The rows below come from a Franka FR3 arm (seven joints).
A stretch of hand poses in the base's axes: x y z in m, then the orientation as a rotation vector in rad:
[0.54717, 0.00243, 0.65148, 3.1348, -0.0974, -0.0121]
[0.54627, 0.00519, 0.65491, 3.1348, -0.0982, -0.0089]
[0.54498, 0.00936, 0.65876, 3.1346, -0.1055, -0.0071]
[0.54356, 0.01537, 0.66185, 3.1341, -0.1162, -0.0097]
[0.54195, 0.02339, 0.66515, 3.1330, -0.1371, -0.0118]
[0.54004, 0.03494, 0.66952, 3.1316, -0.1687, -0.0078]
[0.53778, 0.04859, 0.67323, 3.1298, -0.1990, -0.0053]
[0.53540, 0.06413, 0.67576, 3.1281, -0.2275, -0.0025]
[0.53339, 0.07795, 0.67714, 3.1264, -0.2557, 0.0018]
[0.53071, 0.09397, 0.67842, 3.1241, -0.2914, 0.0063]
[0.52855, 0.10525, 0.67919, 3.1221, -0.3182, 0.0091]
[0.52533, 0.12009, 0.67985, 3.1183, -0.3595, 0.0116]
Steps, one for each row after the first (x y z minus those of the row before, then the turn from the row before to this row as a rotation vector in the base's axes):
[-0.00090, 0.00276, 0.00343, -0.0001, -0.0020, -0.0005]
[-0.00129, 0.00417, 0.00385, 0.0000, -0.0012, -0.0047]
[-0.00142, 0.00601, 0.00309, -0.0001, 0.0016, -0.0068]
[-0.00161, 0.00802, 0.00330, -0.0002, 0.0013, -0.0133]
[-0.00191, 0.01155, 0.00437, -0.0001, -0.0026, -0.0202]
[-0.00226, 0.01365, 0.00371, -0.0002, -0.0016, -0.0194]
[-0.00238, 0.01554, 0.00253, 0.0001, -0.0018, -0.0182]
[-0.00201, 0.01382, 0.00138, 0.0003, -0.0028, -0.0180]
[-0.00268, 0.01602, 0.00128, 0.0006, -0.0030, -0.0228]
[-0.00216, 0.01128, 0.00077, 0.0005, -0.0019, -0.0171]
[-0.00322, 0.01484, 0.00066, 0.0006, -0.0017, -0.0264]

